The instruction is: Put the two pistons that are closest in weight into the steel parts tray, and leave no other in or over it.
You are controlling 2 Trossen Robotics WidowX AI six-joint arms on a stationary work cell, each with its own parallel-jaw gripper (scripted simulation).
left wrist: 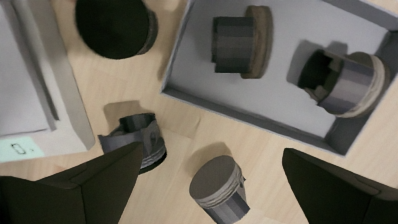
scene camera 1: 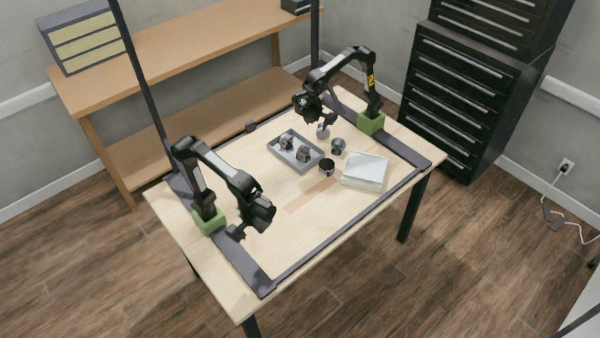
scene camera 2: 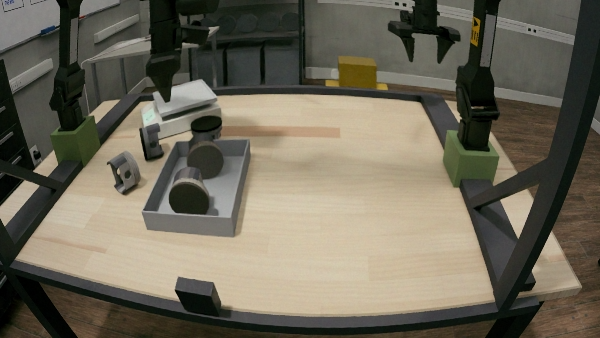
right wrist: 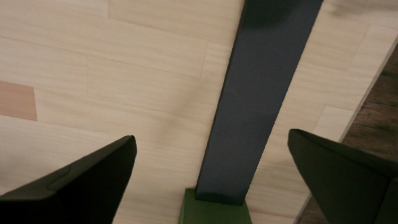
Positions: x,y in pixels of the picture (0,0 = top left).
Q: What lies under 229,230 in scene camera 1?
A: The right gripper.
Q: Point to a steel parts tray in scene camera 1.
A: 288,157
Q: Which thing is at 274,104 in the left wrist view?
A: A steel parts tray.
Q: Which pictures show the white scale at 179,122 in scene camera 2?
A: The left wrist view, scene camera 1 and scene camera 2 only.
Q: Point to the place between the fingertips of the right gripper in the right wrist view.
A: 211,139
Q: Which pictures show the right gripper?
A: Scene camera 1, scene camera 2 and the right wrist view only.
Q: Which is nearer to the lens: the steel parts tray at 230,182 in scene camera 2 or the white scale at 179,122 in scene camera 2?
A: The steel parts tray.
